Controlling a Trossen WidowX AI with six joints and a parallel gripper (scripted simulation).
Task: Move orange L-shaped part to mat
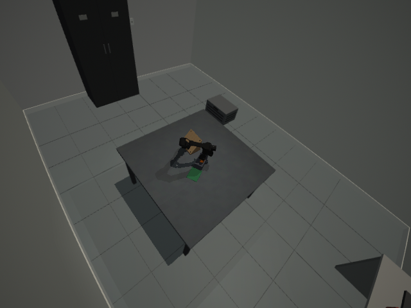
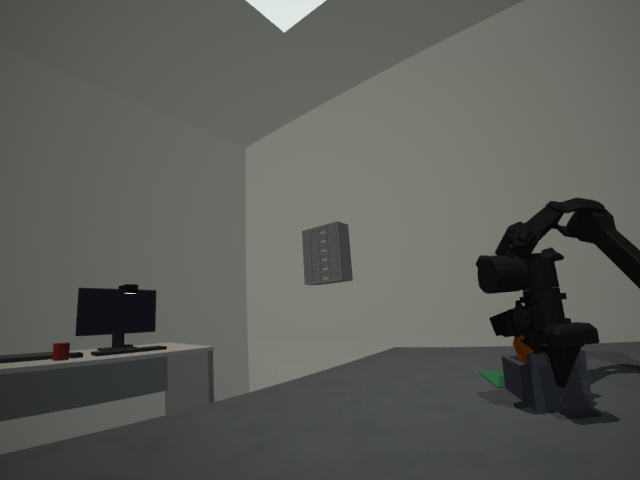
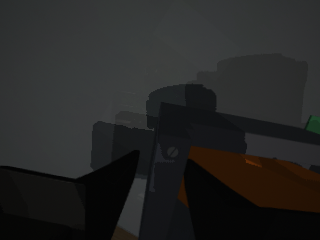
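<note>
Now: the orange L-shaped part 5 cm to the right of my gripper tip, 1 cm ahead of it and 1 cm above it. Also, from my gripper tip: green mat (21 cm to the right, 7 cm ahead, 5 cm below).
</note>
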